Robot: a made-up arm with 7 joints. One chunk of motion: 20 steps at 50 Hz.
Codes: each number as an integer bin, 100 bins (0 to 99) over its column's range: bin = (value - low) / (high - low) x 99, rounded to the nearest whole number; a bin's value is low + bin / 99 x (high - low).
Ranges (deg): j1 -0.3..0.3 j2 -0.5..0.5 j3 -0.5..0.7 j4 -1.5..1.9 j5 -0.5..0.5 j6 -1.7..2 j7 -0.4..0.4
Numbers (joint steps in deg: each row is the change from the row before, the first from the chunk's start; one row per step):
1: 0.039 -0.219 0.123 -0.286 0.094 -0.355 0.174
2: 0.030 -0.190 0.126 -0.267 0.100 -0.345 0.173
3: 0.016 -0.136 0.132 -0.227 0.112 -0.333 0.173
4: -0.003 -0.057 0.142 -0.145 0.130 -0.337 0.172
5: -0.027 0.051 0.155 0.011 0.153 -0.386 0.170
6: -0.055 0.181 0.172 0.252 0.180 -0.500 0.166
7: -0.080 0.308 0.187 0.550 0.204 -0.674 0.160
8: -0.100 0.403 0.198 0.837 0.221 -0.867 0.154
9: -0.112 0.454 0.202 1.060 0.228 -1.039 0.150
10: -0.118 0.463 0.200 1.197 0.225 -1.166 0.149
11: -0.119 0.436 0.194 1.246 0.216 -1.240 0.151
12: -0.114 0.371 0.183 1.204 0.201 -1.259 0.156
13: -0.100 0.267 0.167 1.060 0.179 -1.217 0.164
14: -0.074 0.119 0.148 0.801 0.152 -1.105 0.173
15: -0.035 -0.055 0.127 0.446 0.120 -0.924 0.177
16: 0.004 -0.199 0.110 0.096 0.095 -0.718 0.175
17: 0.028 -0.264 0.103 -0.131 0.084 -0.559 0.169
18: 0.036 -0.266 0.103 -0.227 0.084 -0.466 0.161
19: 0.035 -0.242 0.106 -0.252 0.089 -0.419 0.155
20: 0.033 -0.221 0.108 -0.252 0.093 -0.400 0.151
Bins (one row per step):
1: 56 28 51 35 59 36 71
2: 54 31 52 36 59 36 71
3: 52 36 52 37 61 37 71
4: 49 44 53 39 62 36 71
5: 45 55 54 44 65 35 71
6: 40 67 55 51 67 32 70
7: 36 80 57 60 70 27 69
8: 33 89 58 68 71 22 69
9: 31 94 58 75 72 18 68
10: 30 95 58 79 72 14 68
11: 30 93 57 80 71 12 68
12: 31 86 56 79 69 12 69
13: 33 76 55 75 67 13 70
14: 37 61 53 67 65 16 71
15: 44 44 52 57 61 21 71
16: 50 30 50 46 59 26 71
17: 54 23 50 40 58 31 70
18: 55 23 50 37 58 33 69
19: 55 26 50 36 58 34 69
20: 55 28 50 36 59 35 68

